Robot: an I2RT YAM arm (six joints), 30 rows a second.
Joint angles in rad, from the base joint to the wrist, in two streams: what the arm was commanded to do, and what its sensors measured. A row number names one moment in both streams.
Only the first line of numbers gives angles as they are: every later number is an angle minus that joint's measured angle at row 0.
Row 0, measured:
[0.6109, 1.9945, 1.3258, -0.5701, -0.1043, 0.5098]
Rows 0 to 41, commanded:
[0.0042, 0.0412, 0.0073, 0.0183, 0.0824, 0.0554]
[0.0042, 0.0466, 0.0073, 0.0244, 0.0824, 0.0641]
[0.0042, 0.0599, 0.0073, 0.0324, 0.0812, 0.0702]
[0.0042, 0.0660, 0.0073, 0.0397, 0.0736, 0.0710]
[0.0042, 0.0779, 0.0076, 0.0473, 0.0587, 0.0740]
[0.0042, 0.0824, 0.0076, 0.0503, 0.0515, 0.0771]
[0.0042, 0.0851, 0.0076, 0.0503, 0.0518, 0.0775]
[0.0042, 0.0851, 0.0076, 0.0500, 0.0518, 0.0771]
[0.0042, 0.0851, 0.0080, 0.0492, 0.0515, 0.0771]
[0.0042, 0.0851, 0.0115, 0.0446, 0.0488, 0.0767]
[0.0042, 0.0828, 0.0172, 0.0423, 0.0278, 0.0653]
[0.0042, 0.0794, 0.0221, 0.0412, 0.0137, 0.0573]
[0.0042, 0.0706, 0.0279, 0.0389, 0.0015, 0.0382]
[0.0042, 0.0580, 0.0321, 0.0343, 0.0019, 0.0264]
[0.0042, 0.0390, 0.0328, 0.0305, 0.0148, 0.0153]
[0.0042, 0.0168, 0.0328, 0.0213, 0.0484, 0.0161]
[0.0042, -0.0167, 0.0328, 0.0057, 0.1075, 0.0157]
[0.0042, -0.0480, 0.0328, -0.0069, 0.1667, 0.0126]
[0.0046, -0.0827, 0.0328, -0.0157, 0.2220, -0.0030]
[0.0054, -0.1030, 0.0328, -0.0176, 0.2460, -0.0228]
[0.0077, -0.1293, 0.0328, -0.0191, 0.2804, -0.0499]
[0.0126, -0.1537, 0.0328, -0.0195, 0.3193, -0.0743]
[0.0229, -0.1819, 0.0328, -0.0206, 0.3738, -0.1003]
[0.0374, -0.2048, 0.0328, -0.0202, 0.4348, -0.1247]
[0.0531, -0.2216, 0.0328, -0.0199, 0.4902, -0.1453]
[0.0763, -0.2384, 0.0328, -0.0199, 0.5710, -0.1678]
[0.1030, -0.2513, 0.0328, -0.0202, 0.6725, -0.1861]
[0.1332, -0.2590, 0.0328, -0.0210, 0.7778, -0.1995]
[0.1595, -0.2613, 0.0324, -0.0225, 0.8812, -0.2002]
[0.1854, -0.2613, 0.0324, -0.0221, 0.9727, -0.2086]
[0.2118, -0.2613, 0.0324, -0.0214, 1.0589, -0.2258]
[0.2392, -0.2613, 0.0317, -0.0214, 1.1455, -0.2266]
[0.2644, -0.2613, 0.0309, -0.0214, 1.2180, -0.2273]
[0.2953, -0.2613, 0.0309, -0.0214, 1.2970, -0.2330]
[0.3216, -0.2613, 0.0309, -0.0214, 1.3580, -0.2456]
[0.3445, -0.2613, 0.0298, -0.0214, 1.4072, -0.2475]
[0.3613, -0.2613, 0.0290, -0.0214, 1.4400, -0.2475]
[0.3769, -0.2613, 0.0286, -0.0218, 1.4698, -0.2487]
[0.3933, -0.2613, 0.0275, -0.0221, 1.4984, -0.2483]
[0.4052, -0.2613, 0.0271, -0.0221, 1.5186, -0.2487]
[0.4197, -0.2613, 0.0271, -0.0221, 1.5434, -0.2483]
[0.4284, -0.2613, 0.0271, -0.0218, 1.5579, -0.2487]
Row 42, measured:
[0.4002, -0.2391, 0.0176, -0.0206, 1.3794, -0.2372]
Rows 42 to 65, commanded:
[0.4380, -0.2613, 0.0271, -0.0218, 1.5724, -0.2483]
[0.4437, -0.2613, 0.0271, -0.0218, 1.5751, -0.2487]
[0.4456, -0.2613, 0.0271, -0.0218, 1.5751, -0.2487]
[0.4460, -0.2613, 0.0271, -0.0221, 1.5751, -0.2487]
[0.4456, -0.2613, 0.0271, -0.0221, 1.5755, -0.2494]
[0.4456, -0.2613, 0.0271, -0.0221, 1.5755, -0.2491]
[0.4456, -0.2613, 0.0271, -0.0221, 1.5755, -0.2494]
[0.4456, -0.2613, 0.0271, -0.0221, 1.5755, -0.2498]
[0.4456, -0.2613, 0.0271, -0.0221, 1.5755, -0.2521]
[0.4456, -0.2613, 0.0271, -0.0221, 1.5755, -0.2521]
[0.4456, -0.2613, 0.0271, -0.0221, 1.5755, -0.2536]
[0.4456, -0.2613, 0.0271, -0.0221, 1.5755, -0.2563]
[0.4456, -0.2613, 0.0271, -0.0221, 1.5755, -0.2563]
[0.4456, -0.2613, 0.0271, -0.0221, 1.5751, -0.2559]
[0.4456, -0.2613, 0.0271, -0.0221, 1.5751, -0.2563]
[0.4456, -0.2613, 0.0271, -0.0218, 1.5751, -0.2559]
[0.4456, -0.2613, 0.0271, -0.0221, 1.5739, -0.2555]
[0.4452, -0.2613, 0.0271, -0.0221, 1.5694, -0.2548]
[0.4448, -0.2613, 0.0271, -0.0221, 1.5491, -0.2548]
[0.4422, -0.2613, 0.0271, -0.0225, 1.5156, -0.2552]
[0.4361, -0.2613, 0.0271, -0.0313, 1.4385, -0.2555]
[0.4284, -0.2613, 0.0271, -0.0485, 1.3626, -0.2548]
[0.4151, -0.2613, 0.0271, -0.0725, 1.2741, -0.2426]
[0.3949, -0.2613, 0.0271, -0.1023, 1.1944, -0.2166]
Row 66, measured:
[0.4353, -0.2391, 0.0176, -0.0603, 1.4187, -0.2514]
